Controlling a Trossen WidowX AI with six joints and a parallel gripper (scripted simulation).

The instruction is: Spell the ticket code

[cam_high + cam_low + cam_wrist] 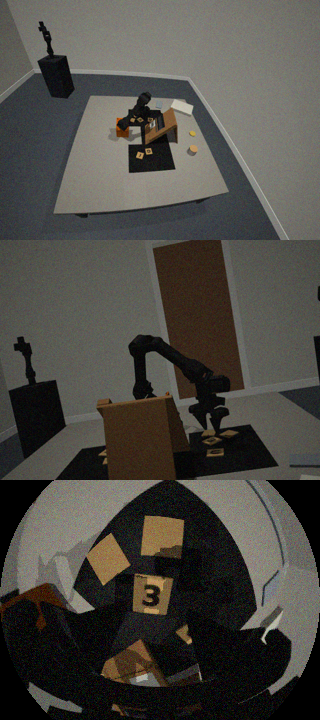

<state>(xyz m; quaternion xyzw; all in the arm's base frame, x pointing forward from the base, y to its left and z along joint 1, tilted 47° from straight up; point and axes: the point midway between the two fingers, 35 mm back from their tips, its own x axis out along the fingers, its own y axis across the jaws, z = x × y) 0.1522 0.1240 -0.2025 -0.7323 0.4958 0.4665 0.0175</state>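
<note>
Right now the white ticket is 13 cm to the right of my gripper tip, 12 cm ahead of it and 4 cm above it. From my gripper tip the other things lie so: yellow disc (57 cm ahead, 14 cm to the right, 4 cm below); black mat (21 cm to the right, 5 cm ahead, 4 cm below); grey-blue card (31 cm to the left, 22 cm ahead, 4 cm below).
</note>
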